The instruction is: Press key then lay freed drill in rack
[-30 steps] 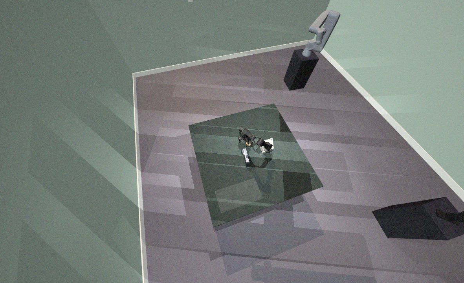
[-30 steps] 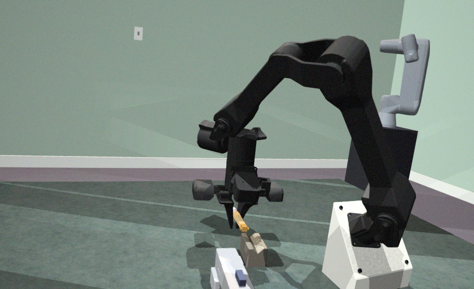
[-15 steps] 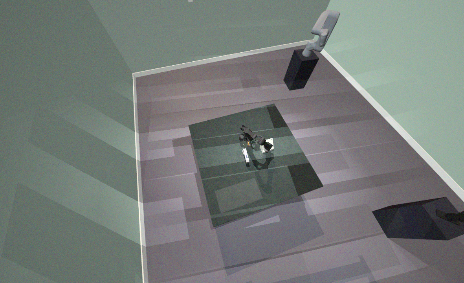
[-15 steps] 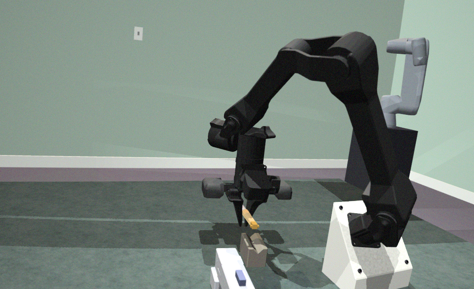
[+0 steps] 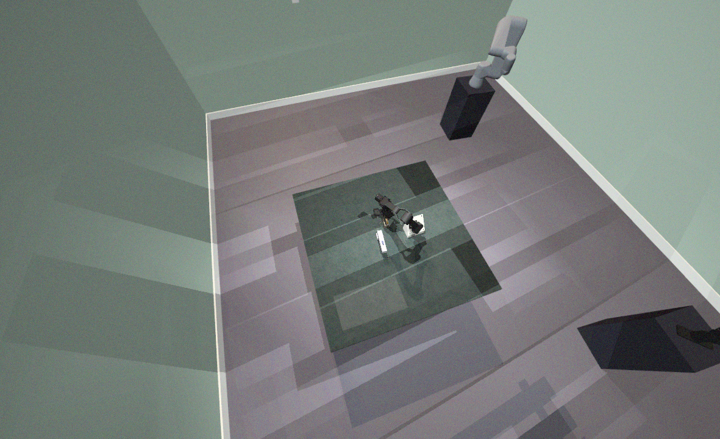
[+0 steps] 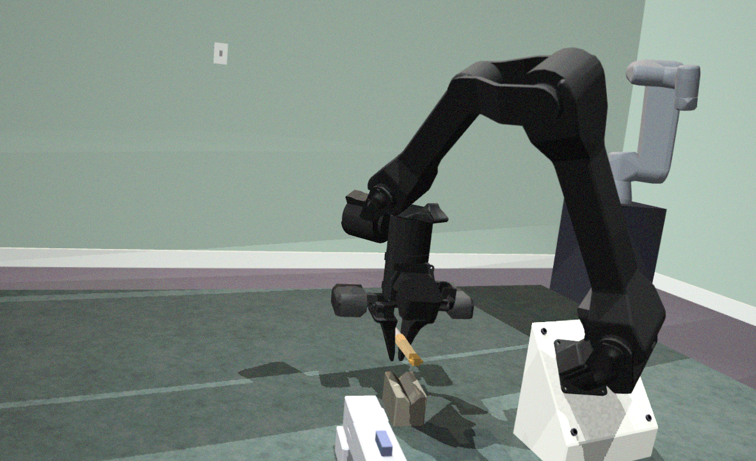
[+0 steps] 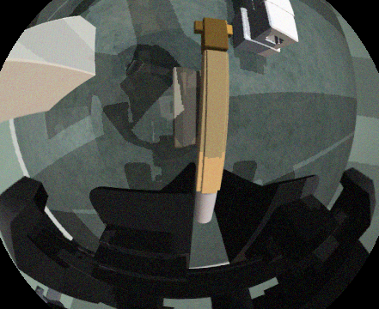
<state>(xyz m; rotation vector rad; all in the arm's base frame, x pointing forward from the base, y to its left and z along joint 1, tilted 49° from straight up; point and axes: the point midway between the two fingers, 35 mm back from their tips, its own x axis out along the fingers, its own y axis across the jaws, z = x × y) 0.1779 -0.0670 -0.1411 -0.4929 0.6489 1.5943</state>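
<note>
Now: the drill 4 cm to the left of my gripper tip and 4 cm above it. The rest, counted from my gripper tip: grey housing (9 cm ahead, 21 cm to the left); blue key (9 cm ahead, 24 cm to the left).
</note>
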